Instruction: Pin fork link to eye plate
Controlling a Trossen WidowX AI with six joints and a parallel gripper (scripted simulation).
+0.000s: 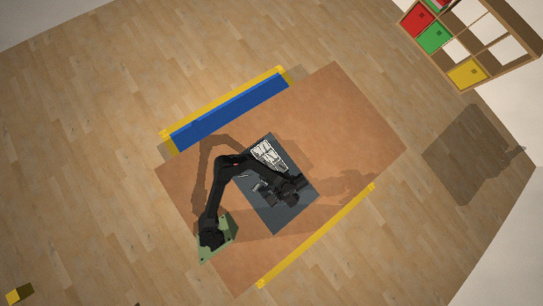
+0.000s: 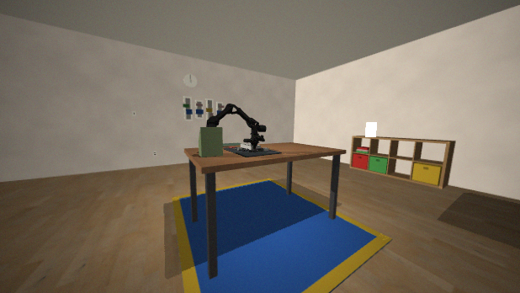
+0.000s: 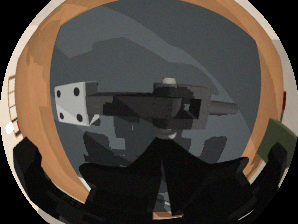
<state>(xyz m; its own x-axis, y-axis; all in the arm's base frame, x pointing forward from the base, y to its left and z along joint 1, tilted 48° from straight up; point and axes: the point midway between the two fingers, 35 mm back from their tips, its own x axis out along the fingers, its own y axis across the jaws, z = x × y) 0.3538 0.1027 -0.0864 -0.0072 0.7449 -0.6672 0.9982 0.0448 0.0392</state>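
Now: hand 30 mm to the left of the grey pin and 30 mm above it. Round my hand: grey mat 10 mm behind, 70 mm to the left, 50 mm below; then pale block 90 mm ahead, 30 mm to the right, 20 mm below; then white parts box 50 mm ahead, 170 mm to the left, 30 mm below.
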